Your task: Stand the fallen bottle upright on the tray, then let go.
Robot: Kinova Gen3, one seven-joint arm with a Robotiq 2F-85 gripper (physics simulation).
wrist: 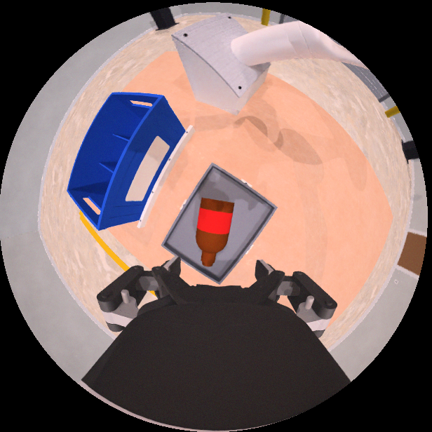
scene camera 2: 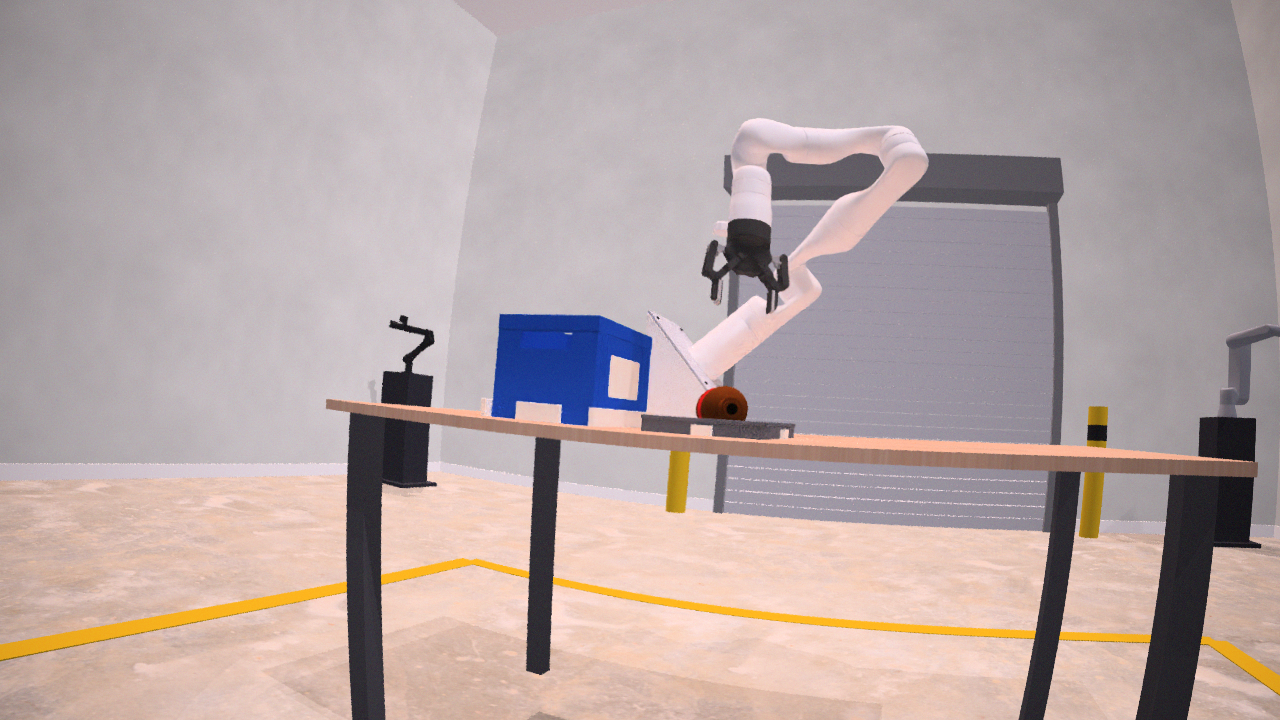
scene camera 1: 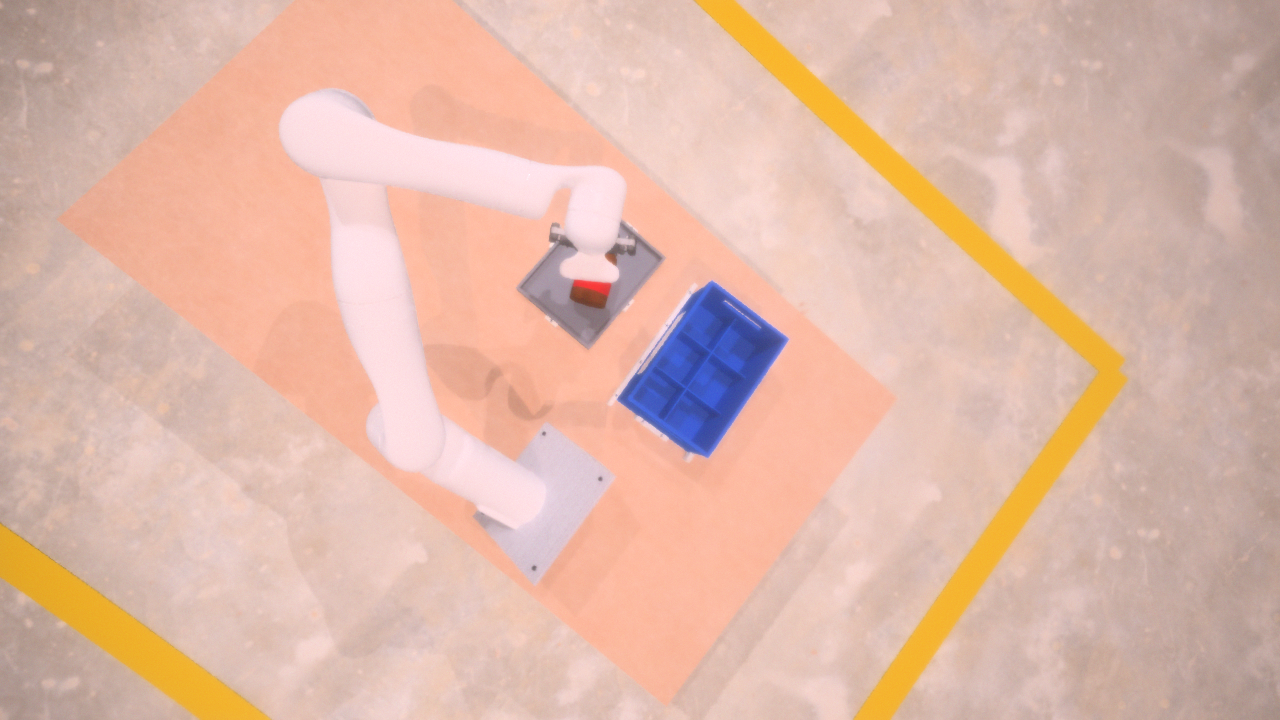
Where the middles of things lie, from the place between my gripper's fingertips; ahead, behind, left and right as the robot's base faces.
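That brown bottle (scene camera 2: 725, 402) is 17 cm below my hand, and it's also 1 cm ahead of the hand and 3 cm to the right of it.
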